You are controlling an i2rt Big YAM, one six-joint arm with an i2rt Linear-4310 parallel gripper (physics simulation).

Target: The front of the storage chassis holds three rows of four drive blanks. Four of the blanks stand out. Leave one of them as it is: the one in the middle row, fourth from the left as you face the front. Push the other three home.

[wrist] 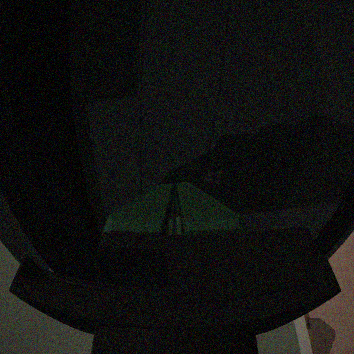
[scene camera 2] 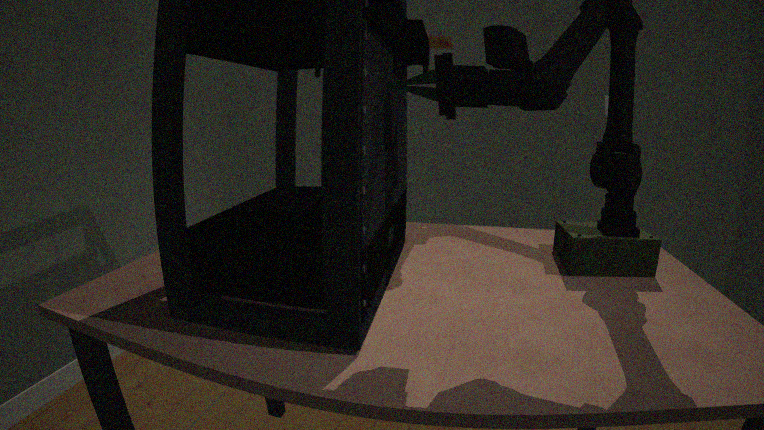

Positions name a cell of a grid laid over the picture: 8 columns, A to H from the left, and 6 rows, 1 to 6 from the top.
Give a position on a black rack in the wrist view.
F2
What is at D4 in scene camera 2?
A black rack.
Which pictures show the gripper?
The wrist view and scene camera 2: all of them.
